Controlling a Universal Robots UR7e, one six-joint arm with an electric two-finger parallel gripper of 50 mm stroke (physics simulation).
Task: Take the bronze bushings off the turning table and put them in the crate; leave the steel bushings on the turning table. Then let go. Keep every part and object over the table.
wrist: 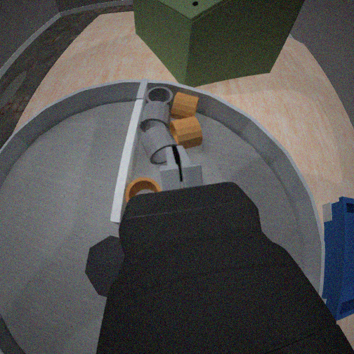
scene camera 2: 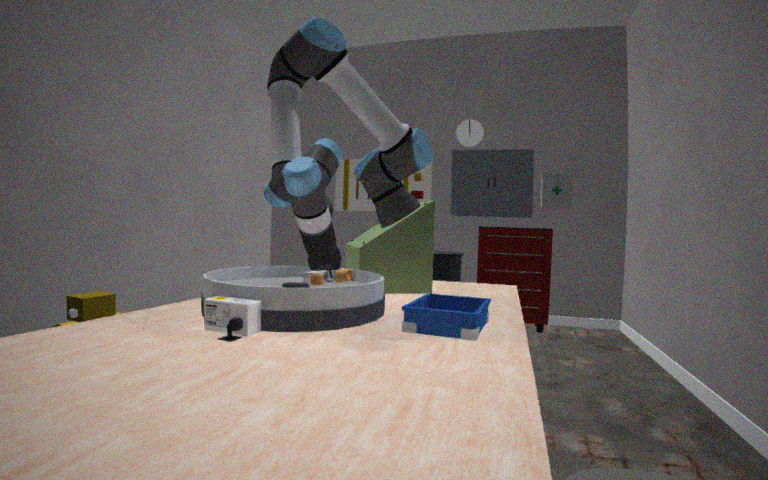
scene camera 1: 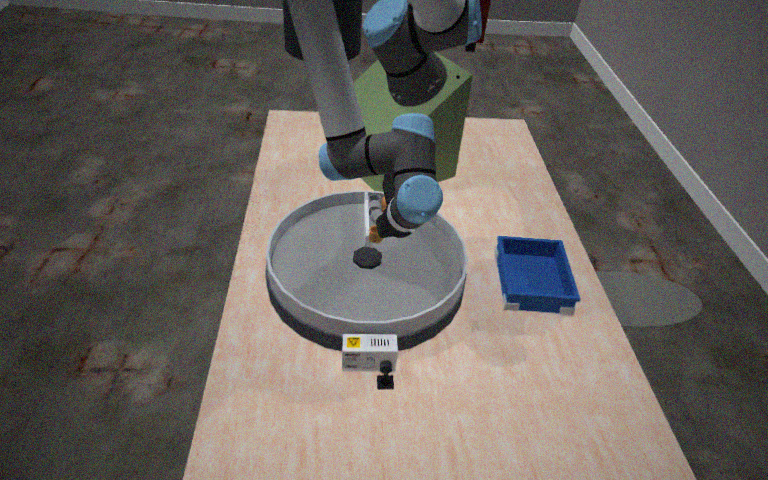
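Pixels of known places: gripper, between the fingertips: (scene camera 2: 332, 274); arm's base, origin of its link: (scene camera 2: 401, 216) (scene camera 1: 418, 82).
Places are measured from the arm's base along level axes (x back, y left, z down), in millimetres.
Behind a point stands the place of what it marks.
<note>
The turning table (scene camera 1: 365, 327) {x -676, y -101, z 174 mm} (scene camera 2: 362, 294) {x -527, y 97, z 183 mm} (wrist: 60, 98) is a grey round tray with a raised rim. In the wrist view, one bronze bushing (wrist: 185, 105) and a second bronze bushing (wrist: 186, 132) lie on their sides near the far rim. A third bronze bushing (wrist: 142, 185) is partly hidden by the gripper body. Steel bushings (wrist: 159, 95) (wrist: 155, 113) (wrist: 159, 144) stand or lie along the divider. My gripper (wrist: 174, 157) (scene camera 2: 330, 275) {x -355, y -66, z 169 mm} is shut with nothing between its fingers, close beside the nearest steel bushing. The crate (scene camera 1: 535, 271) {x -421, y 278, z 241 mm} (scene camera 2: 445, 316) {x -542, y 274, z 207 mm} (wrist: 341, 260) is blue and looks empty.
A white divider (scene camera 1: 366, 217) {x -360, y -112, z 162 mm} (wrist: 128, 162) crosses part of the turning table, near its dark hub (scene camera 1: 367, 257) {x -470, y -104, z 185 mm} (wrist: 104, 266). A white control box (scene camera 1: 369, 352) {x -720, y -91, z 191 mm} (scene camera 2: 232, 315) {x -718, y -73, z 211 mm} stands at the near rim. The green robot pedestal (scene camera 1: 461, 130) {x -48, y 121, z 101 mm} (scene camera 2: 402, 254) {x -101, y 42, z 123 mm} (wrist: 220, 50) is behind.
</note>
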